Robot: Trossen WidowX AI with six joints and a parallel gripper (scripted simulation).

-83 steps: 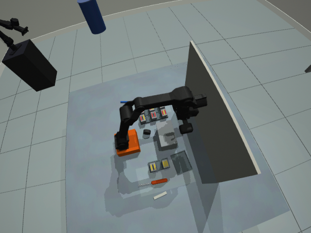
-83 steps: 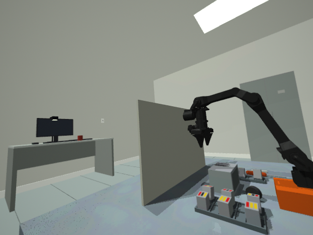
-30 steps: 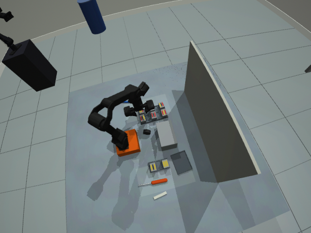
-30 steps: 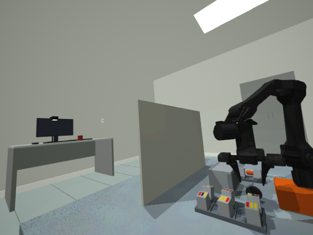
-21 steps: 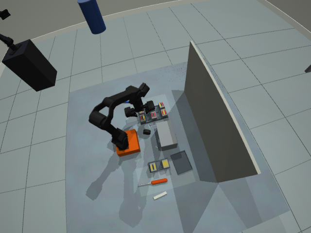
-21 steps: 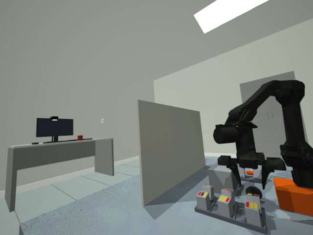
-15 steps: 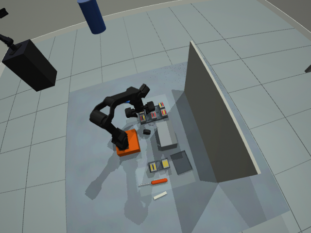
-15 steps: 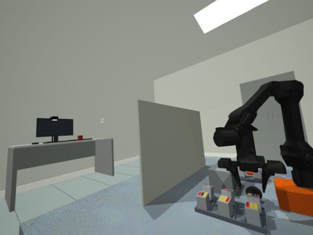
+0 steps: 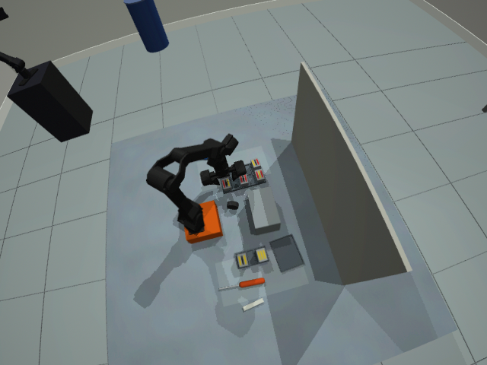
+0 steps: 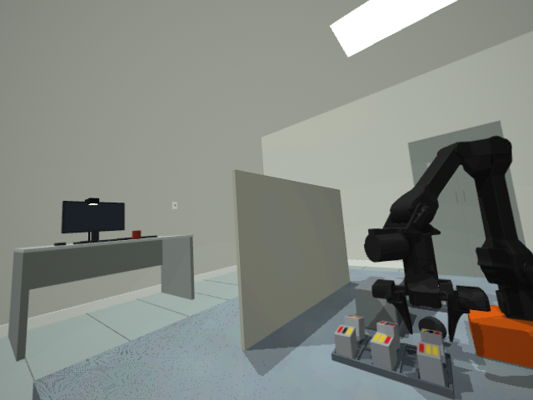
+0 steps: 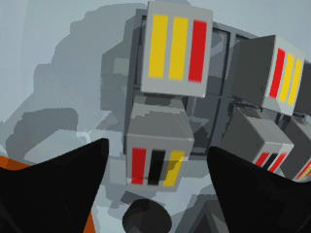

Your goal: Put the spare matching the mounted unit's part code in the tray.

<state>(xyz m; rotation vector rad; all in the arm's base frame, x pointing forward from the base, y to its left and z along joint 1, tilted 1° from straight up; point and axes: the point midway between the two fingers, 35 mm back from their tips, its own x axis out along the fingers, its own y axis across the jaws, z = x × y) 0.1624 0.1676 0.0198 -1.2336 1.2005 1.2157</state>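
The grey spare lies 1 cm to the right of my gripper tip. Also, from my gripper tip: blue marker pen (8 cm behind, 19 cm to the left, 4 cm below); black tape roll (11 cm to the right, 3 cm below); grey mounted unit (12 cm ahead, 17 cm to the right).
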